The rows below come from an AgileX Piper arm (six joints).
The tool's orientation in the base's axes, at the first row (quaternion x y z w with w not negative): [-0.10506 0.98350 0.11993 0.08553]
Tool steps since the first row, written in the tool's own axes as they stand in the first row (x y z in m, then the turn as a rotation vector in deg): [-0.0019 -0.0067 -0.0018 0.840 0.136 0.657]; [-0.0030 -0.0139 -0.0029 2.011 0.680 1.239]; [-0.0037 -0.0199 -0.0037 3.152 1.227 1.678]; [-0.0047 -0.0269 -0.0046 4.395 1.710 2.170]
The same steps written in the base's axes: [0.0031 -0.0065 0.0006 -0.746 0.140 -0.761]; [0.0056 -0.0134 0.0003 -1.914 0.586 -1.426]; [0.0076 -0.0191 -0.0001 -3.075 1.004 -1.947]; [0.0100 -0.0258 -0.0006 -4.312 1.356 -2.553]
